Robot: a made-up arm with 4 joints.
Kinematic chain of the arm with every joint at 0, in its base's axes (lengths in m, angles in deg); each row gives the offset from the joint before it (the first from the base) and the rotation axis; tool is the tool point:
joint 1: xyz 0 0 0.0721 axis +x
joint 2: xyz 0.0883 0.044 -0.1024 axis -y
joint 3: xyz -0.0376 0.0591 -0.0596 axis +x
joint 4: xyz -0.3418 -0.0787 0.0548 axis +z
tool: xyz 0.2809 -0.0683 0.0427
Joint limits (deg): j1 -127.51..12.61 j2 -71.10..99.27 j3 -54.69..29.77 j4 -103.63..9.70
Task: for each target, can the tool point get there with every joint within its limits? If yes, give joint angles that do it. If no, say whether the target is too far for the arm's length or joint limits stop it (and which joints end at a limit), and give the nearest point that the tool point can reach.
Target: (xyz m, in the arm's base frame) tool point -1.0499 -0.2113 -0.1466
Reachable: no: too far | nearest point -0.4819 -0.1414 -0.0743 | short by 0.577 m
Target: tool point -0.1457 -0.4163 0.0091
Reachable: yes | joints -41.77 28.11 19.16 -62.63
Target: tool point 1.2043 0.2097 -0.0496
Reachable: no: too far | nearest point 0.2651 0.2091 -0.0493 | short by 0.939 m
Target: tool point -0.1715 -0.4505 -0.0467
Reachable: yes | joints -38.75 39.86 12.27 -75.24
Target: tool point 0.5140 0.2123 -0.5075
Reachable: no: joint limits stop it (at a limit: joint 1, joint 2, joint 3, joint 4) | nearest point 0.3105 -0.1032 -0.5503 | short by 0.378 m
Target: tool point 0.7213 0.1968 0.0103
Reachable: no: joint limits stop it (at a limit: joint 2, joint 3) | nearest point 0.2648 0.2162 0.0042 | short by 0.457 m
